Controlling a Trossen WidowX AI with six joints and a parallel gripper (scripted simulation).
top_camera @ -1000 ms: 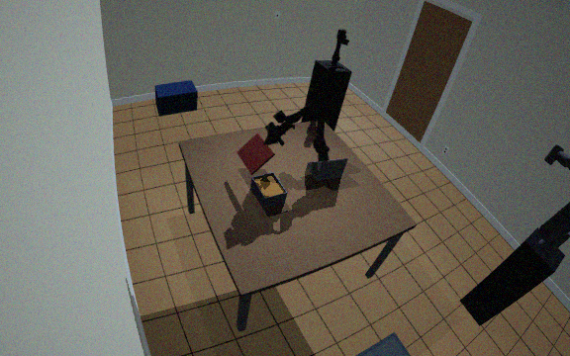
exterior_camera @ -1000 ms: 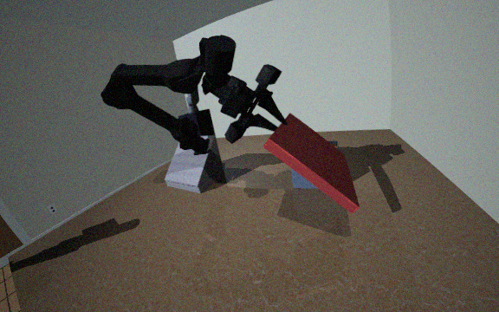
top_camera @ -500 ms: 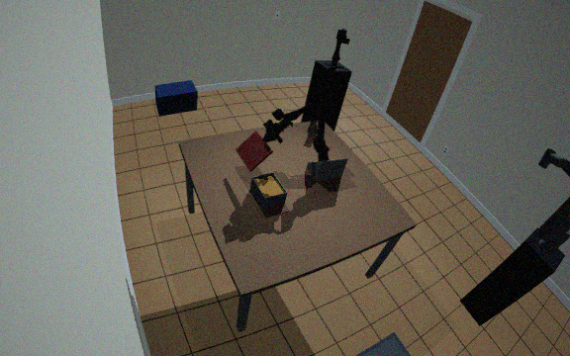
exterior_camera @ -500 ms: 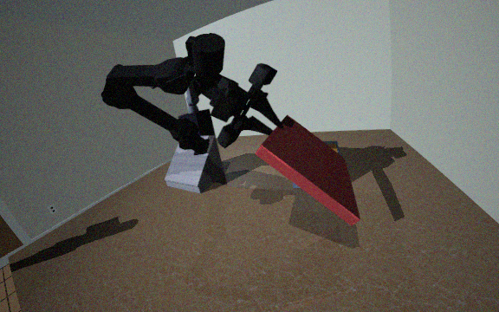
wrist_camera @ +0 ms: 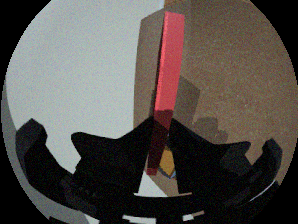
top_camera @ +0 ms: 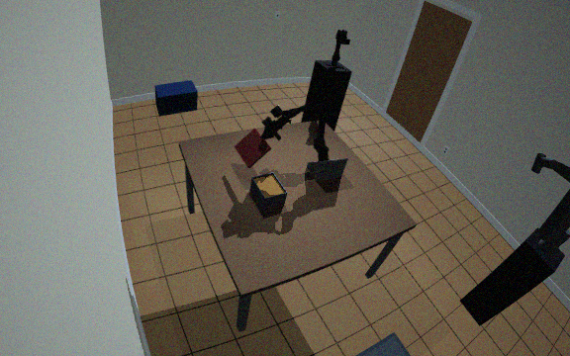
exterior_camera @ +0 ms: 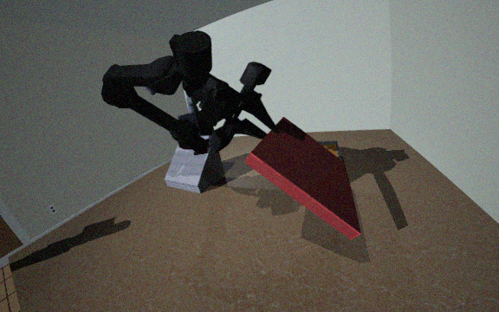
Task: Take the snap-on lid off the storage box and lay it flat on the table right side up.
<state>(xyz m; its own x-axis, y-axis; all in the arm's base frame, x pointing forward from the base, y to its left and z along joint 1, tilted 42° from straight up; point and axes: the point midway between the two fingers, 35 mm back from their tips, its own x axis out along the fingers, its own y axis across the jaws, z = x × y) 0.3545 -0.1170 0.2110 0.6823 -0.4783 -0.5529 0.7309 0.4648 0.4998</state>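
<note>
My gripper tip is now 70 mm short of the red lid and 50 mm above it. Also, from my gripper tip: storage box: 280 mm to the left, 180 mm below, 60 mm ahead.
</note>
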